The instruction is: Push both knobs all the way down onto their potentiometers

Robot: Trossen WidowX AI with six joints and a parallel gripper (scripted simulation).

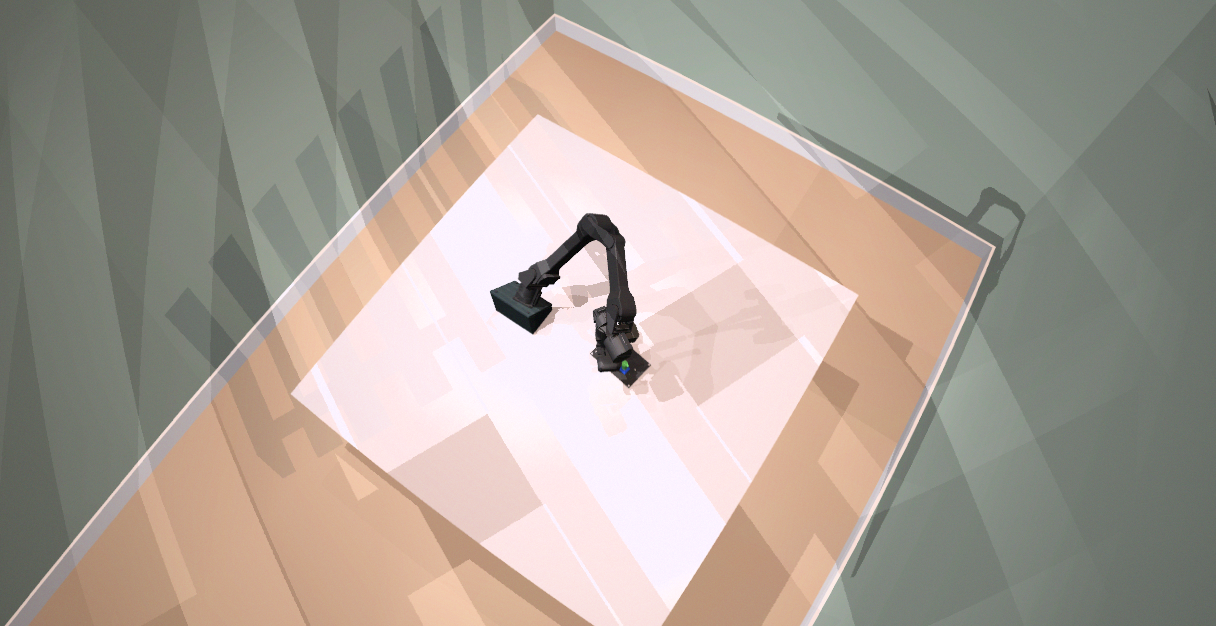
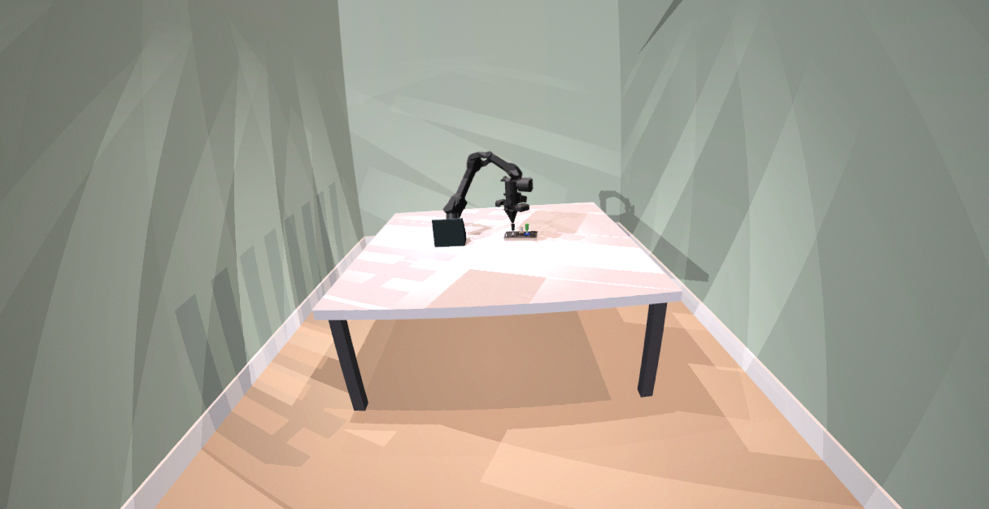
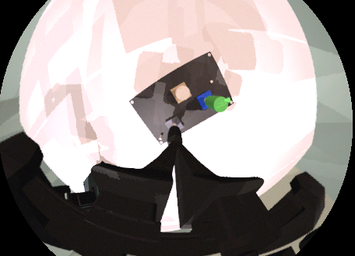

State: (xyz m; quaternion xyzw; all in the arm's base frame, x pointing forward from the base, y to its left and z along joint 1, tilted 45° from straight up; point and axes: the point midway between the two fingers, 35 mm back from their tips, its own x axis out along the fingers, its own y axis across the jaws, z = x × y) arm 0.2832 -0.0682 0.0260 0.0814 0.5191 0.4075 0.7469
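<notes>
Now: the black knob 20 mm below my gripper tip. Round my gripper tip: grey part: 40 mm below; then green knob: 70 mm ahead, 20 mm below, 10 mm to the right.
</notes>
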